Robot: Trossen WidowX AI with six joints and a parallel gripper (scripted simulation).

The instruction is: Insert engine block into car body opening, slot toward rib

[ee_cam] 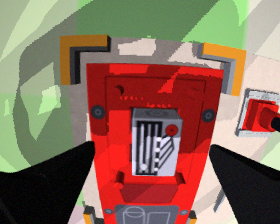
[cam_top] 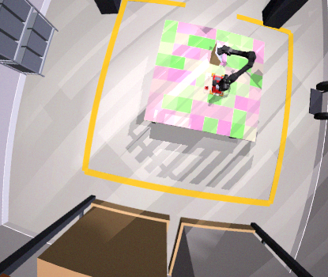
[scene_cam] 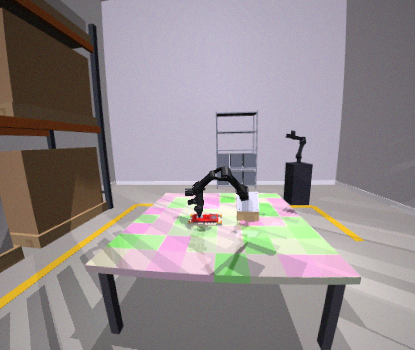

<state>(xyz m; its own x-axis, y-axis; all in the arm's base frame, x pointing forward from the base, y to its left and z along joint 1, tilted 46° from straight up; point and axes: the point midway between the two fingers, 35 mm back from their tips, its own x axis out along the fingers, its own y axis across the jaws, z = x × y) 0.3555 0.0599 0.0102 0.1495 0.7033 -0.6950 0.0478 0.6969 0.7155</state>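
Now: gripper tip 20 mm above the grey striped engine block.
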